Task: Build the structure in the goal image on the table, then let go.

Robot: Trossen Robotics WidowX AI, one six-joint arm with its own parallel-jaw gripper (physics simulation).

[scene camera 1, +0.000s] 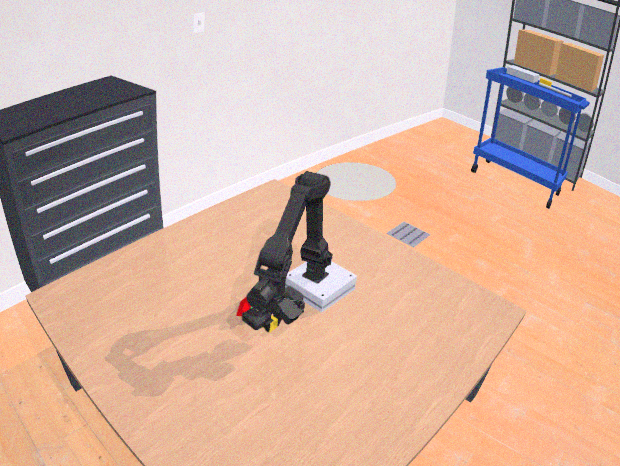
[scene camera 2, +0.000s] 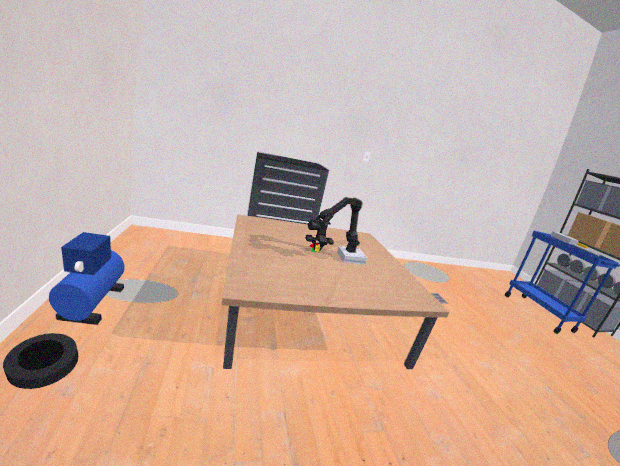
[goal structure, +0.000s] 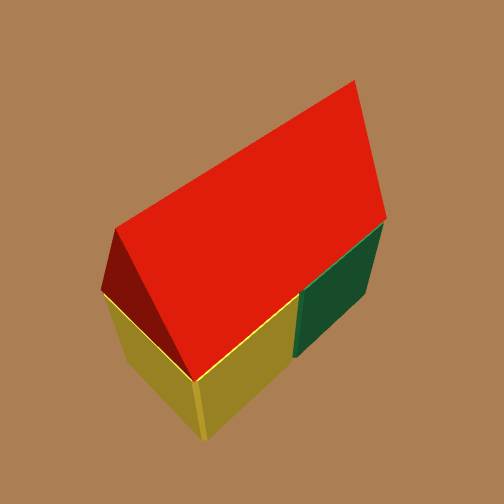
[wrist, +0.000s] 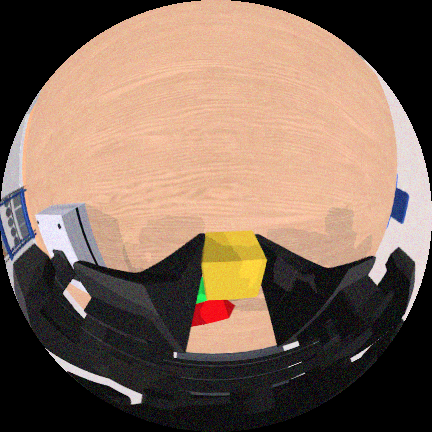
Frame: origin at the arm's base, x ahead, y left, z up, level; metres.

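Seen in the pictures: gripper, fingertip midpoint: (scene camera 1: pixel 272 328) (scene camera 2: pixel 316 250) (wrist: pixel 228 239); arm's base, link origin: (scene camera 1: pixel 315 275) (scene camera 2: pixel 350 250) (wrist: pixel 65 264).
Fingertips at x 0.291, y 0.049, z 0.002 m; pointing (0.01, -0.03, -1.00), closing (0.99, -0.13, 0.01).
Observation:
Offsets run from my fingertips to a thing's top centre. Level surfaces: height alone.
My gripper (scene camera 1: pixel 270 319) (scene camera 2: pixel 317 245) (wrist: pixel 231 247) is shut on a yellow cube {dx -0.001, dy -0.009, dz +0.033 m} (scene camera 1: pixel 274 323) (scene camera 2: pixel 316 249) (wrist: pixel 233 268) and is low over the wooden table {dz -0.058 m} (scene camera 1: pixel 377 370) (scene camera 2: pixel 285 287) (wrist: pixel 209 120), just left of the arm's white base (scene camera 1: pixel 324 287) (scene camera 2: pixel 352 254) (wrist: pixel 60 229). A red block {dx -0.030, dy -0.137, dz +0.004 m} (scene camera 1: pixel 243 306) (wrist: pixel 212 312) lies close by, on the side of the gripper away from the base. In the wrist view it shows behind the cube, with a sliver of a green block {dx -0.035, dy -0.119, dz -0.025 m} (wrist: pixel 200 294) beside it. I cannot tell whether the cube touches them or the table.
A dark drawer cabinet (scene camera 1: pixel 114 162) (scene camera 2: pixel 287 187) stands behind the table's far edge. A blue cart (scene camera 1: pixel 509 153) (scene camera 2: pixel 523 288) stands on the floor to the right, and a blue machine (scene camera 2: pixel 95 273) to the left.

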